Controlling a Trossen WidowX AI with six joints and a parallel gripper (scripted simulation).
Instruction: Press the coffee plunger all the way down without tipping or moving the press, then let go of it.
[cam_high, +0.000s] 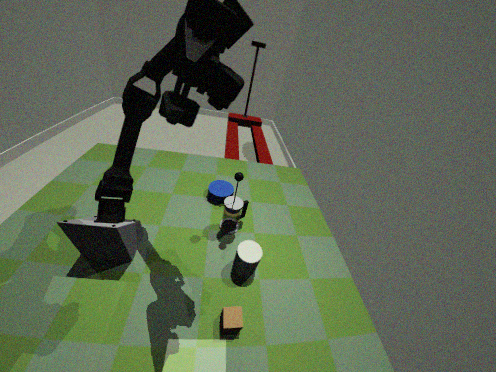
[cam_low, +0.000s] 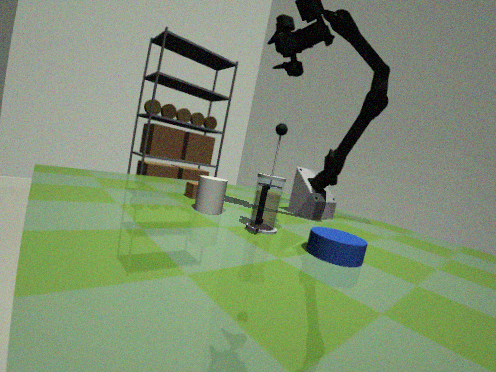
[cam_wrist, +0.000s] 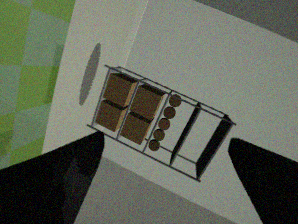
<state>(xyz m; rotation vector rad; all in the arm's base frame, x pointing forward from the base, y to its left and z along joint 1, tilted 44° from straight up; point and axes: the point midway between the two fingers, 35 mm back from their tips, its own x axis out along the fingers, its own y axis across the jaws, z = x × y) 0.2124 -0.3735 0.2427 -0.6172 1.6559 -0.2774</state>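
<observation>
My gripper tip is 400 mm above the glass coffee press, 220 mm to the right of it and 160 mm short of it.
</observation>
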